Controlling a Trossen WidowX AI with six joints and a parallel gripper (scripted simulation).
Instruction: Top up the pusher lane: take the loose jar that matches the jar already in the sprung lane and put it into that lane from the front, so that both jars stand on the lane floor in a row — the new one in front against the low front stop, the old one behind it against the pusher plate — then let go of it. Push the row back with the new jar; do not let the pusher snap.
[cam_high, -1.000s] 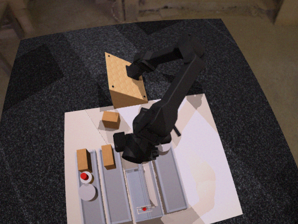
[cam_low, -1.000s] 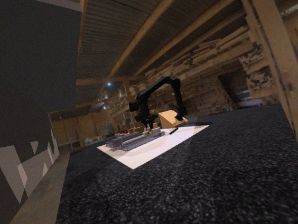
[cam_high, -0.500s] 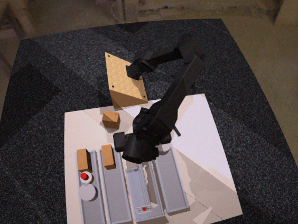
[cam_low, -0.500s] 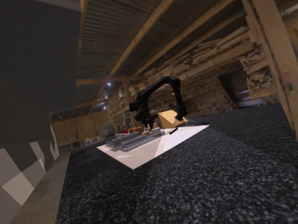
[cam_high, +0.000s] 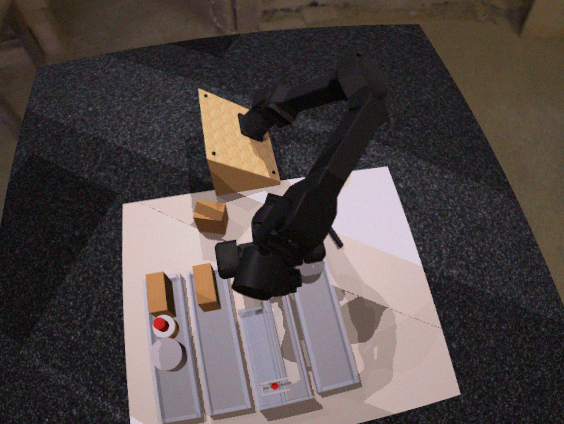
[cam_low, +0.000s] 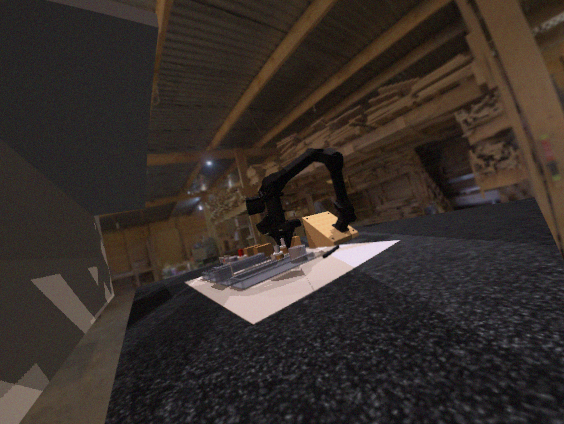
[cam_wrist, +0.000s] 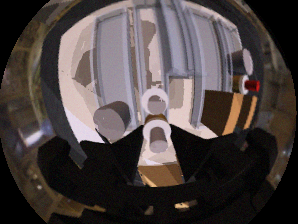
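Right now the tan cube is 13 cm behind my gripper tip, 10 cm to the right of it and 1 cm below it. The rest, counted from my gripper tip: black stick: 14 cm to the left, 9 cm behind, 4 cm below; sprung lane: 14 cm ahead, 3 cm below, 2 cm to the right; red dot: 22 cm ahead, 3 cm to the right, 2 cm above.
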